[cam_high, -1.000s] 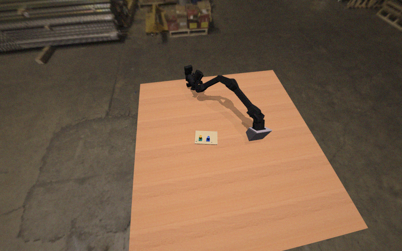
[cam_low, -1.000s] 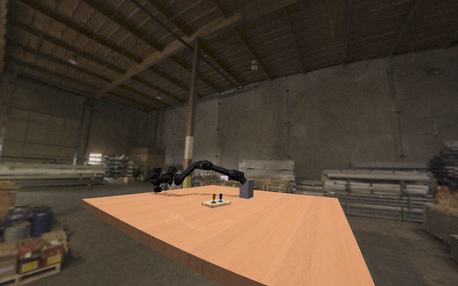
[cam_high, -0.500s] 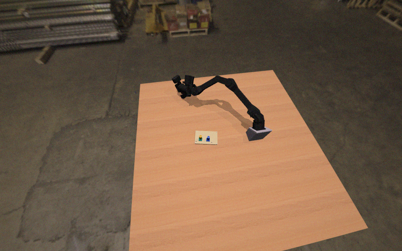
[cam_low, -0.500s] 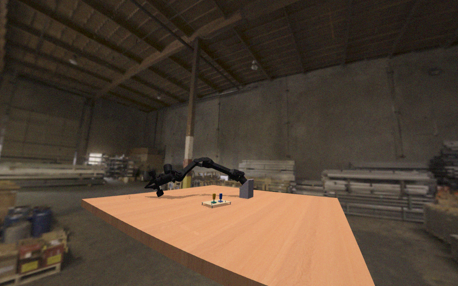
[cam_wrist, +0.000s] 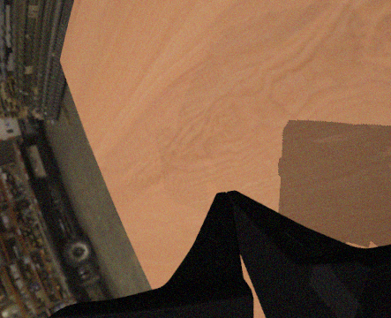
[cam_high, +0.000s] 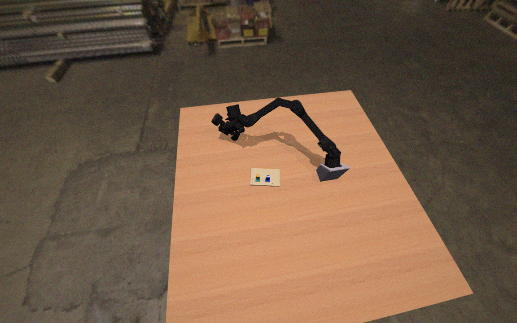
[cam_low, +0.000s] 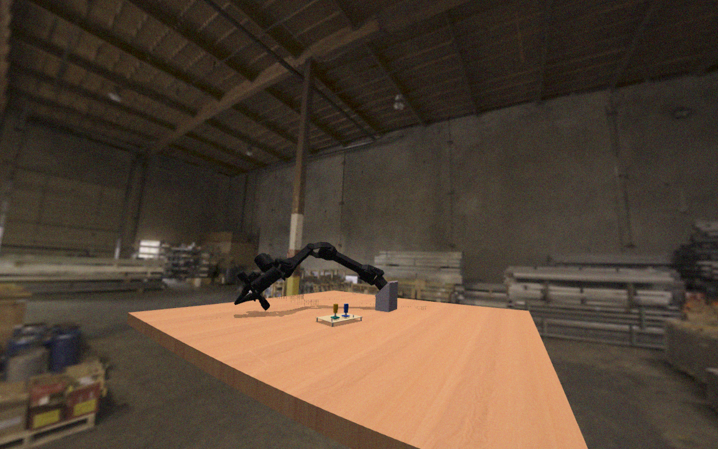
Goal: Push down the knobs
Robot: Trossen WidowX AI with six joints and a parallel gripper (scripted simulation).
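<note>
The orange knob lies 190 mm behind my gripper tip, 350 mm to the left of it and 10 mm above it. Round my gripper tip: blue knob (240 mm behind, 370 mm to the left, 10 mm above).
</note>
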